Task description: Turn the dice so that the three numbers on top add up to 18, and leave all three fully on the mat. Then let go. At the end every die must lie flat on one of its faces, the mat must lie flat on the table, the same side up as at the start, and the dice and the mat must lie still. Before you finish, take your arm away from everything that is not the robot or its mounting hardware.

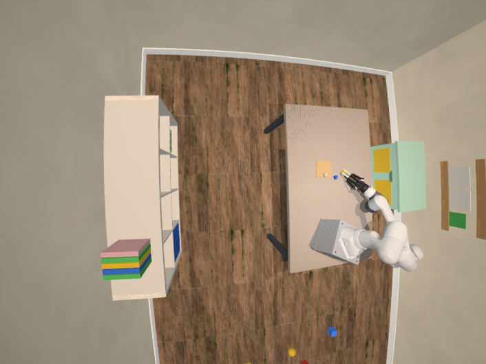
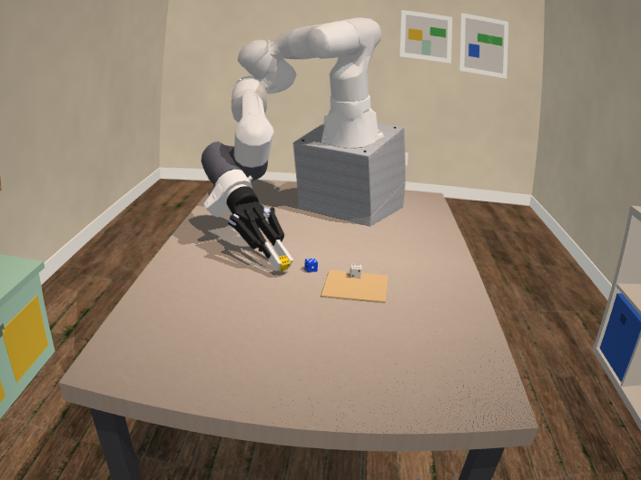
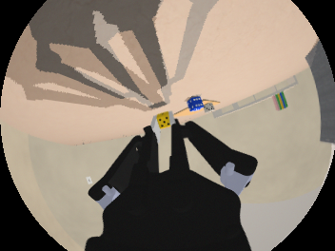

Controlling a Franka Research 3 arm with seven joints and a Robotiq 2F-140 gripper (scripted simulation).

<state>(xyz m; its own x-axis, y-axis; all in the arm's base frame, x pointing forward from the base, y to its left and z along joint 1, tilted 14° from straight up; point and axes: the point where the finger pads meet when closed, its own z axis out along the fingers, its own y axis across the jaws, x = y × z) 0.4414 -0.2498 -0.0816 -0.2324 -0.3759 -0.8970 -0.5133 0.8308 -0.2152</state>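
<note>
Right now the yellow die is 20 mm ahead of my hand, 10 mm to the left of it and 10 mm below it. Round my hand: blue die 80 mm to the left, 30 mm below, 10 mm behind; white die 180 mm to the left, 30 mm below, 30 mm ahead; mat 170 mm to the left, 80 mm ahead, 40 mm below.
</note>
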